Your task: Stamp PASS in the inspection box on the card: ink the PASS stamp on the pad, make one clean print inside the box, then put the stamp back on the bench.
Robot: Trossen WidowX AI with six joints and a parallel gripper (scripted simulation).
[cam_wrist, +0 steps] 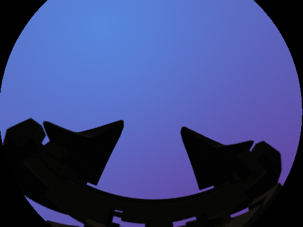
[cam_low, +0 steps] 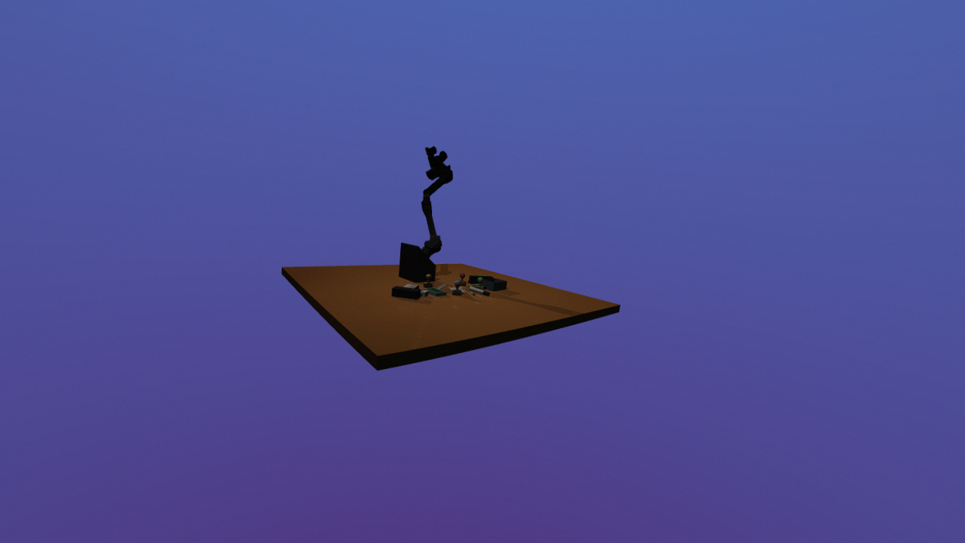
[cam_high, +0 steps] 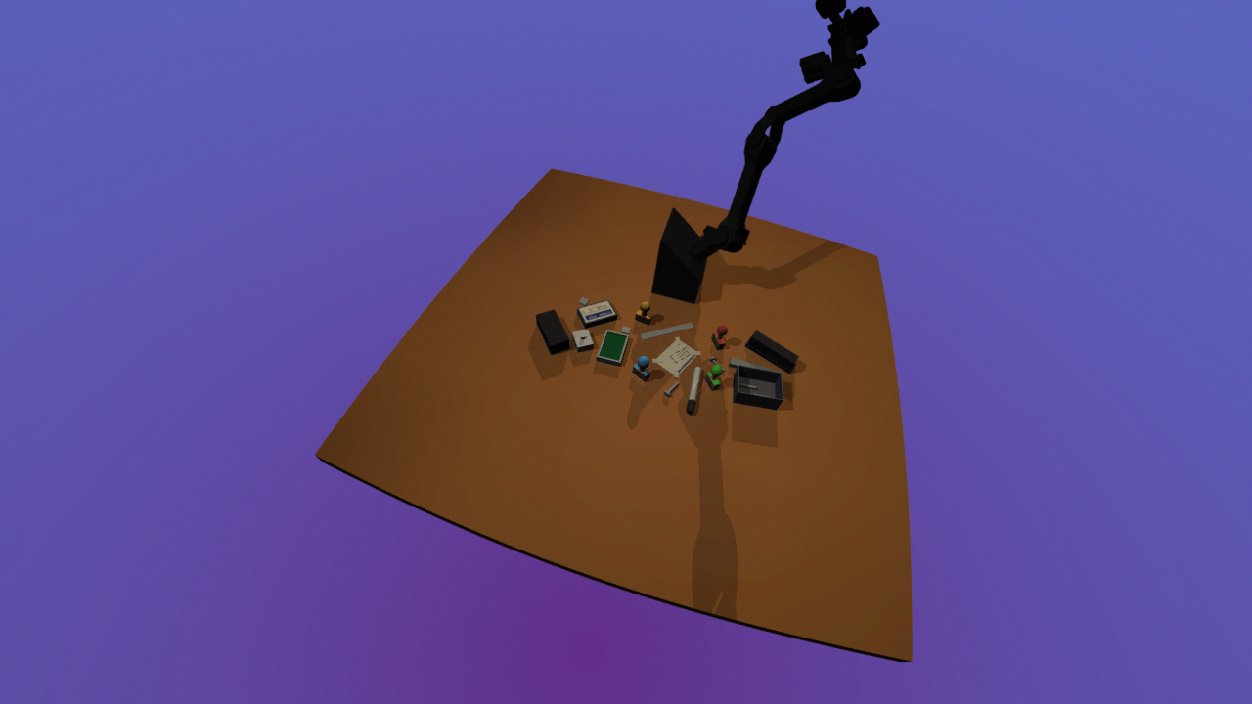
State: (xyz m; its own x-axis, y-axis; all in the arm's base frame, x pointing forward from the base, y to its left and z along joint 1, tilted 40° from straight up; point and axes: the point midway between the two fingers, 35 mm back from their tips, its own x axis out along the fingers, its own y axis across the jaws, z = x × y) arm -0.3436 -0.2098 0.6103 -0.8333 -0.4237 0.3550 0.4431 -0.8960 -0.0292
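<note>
Now: the green-knobbed PASS stamp 69 cm ahead of my gripper tip, 14 cm to the right of it and 73 cm below it. The rest, counted from my gripper tip: red-knobbed stamp: 56 cm ahead, 13 cm to the right, 73 cm below; then dark bar: 56 cm ahead, 1 cm to the left, 74 cm below; then orange-knobbed stamp: 53 cm ahead, 34 cm to the right, 73 cm below.
</note>
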